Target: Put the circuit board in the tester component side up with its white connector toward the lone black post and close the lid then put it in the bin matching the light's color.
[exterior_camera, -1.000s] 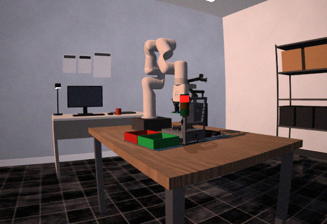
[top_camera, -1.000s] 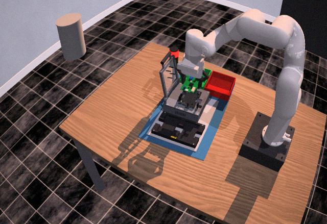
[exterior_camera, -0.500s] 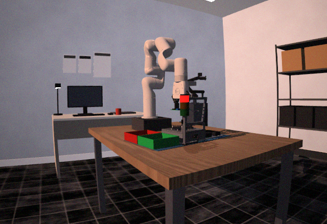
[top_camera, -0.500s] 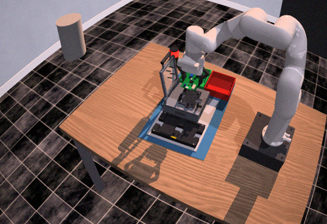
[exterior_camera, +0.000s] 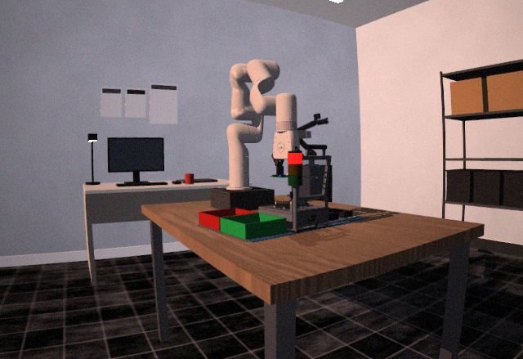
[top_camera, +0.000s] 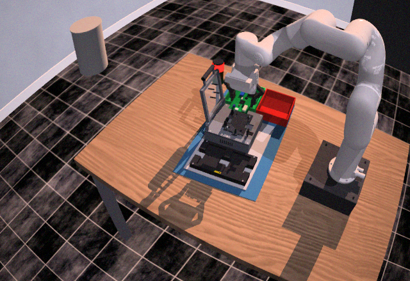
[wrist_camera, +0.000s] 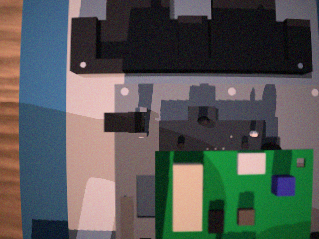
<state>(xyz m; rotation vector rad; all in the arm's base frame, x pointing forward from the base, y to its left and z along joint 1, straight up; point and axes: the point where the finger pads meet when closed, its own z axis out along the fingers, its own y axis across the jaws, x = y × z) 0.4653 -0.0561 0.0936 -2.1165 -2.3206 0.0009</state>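
My hand is 20 cm to the left of the red bin, 16 cm above it and 8 cm past it. Round my hand: black block (9 cm below, 6 cm to the left, 6 cm behind); clear lid (12 cm ahead, 2 cm to the left, 1 cm above); green circuit board (1 cm below).
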